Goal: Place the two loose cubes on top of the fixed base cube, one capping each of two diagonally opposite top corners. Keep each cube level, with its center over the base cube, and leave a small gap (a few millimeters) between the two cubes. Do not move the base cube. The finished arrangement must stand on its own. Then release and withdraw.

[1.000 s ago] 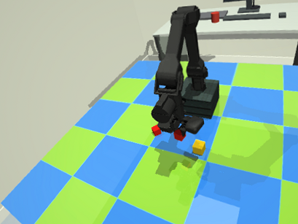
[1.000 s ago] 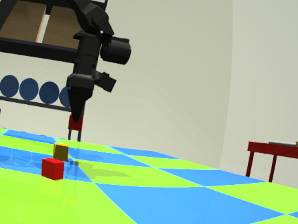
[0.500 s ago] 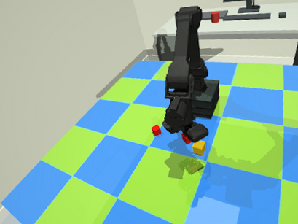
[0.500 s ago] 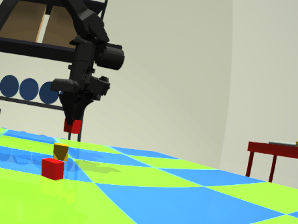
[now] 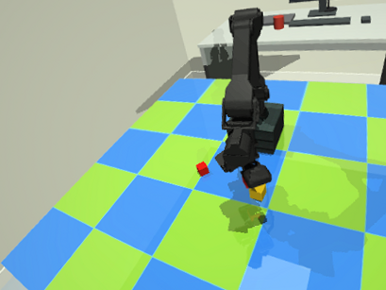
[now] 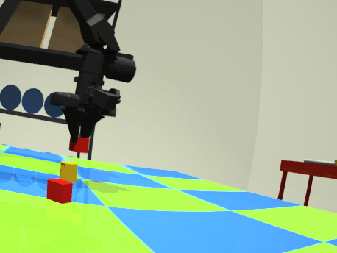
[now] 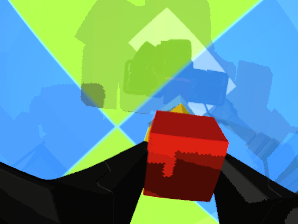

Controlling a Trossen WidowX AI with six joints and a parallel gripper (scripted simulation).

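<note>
My gripper tip is now 10 mm past the yellow base cube, 20 mm to the right of it and 70 mm above it.
</note>
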